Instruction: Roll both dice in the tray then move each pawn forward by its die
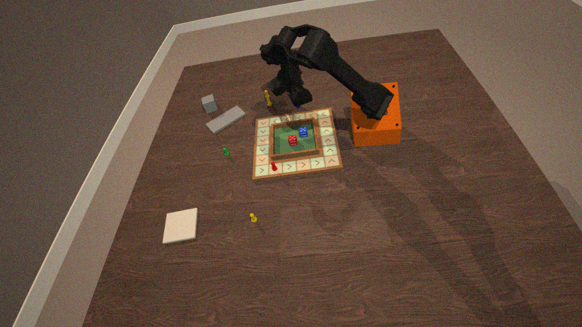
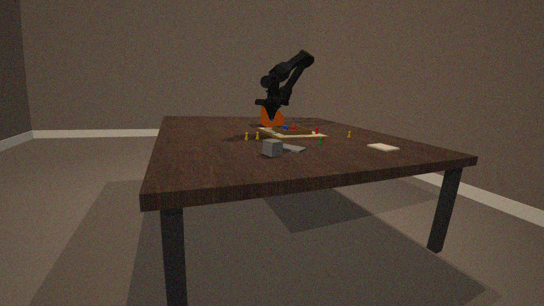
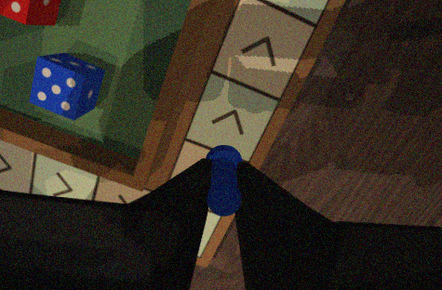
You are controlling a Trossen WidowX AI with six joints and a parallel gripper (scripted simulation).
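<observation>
My gripper tip is now 3 cm short of the green tray, 11 cm to the right of it and 7 cm above it. From my gripper tip the other things lie so: red pawn: 10 cm ahead, 22 cm to the left, 5 cm below; green pawn: 27 cm ahead, 11 cm to the left, 6 cm below; blue pawn: 1 cm above.
</observation>
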